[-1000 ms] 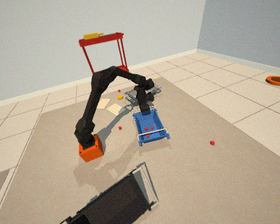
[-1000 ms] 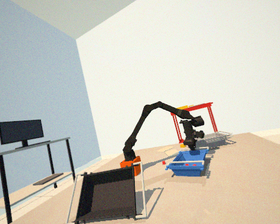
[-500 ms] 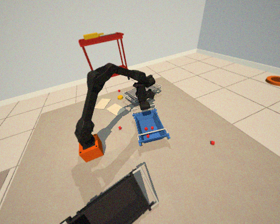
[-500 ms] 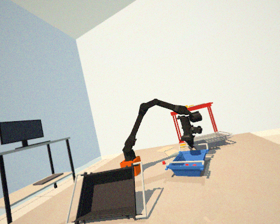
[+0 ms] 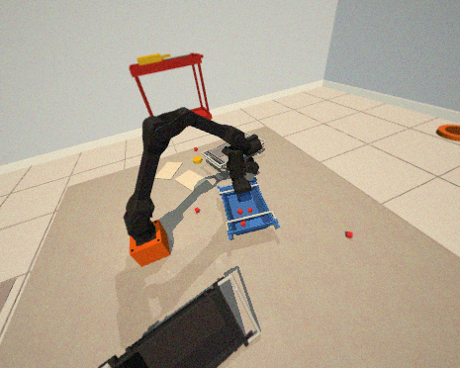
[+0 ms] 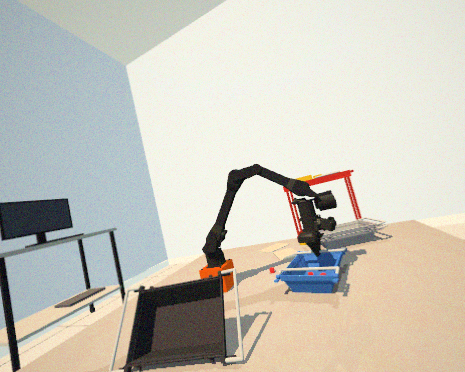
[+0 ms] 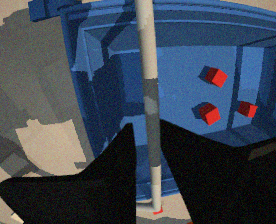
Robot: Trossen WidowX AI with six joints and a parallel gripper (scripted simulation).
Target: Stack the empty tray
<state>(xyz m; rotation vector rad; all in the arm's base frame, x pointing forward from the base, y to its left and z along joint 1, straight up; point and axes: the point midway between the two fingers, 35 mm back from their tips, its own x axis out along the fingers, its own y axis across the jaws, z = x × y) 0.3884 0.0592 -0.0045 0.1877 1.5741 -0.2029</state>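
Now: gripper tip 340 mm past the dark tray, 420 mm to the left of it and 20 mm below it.
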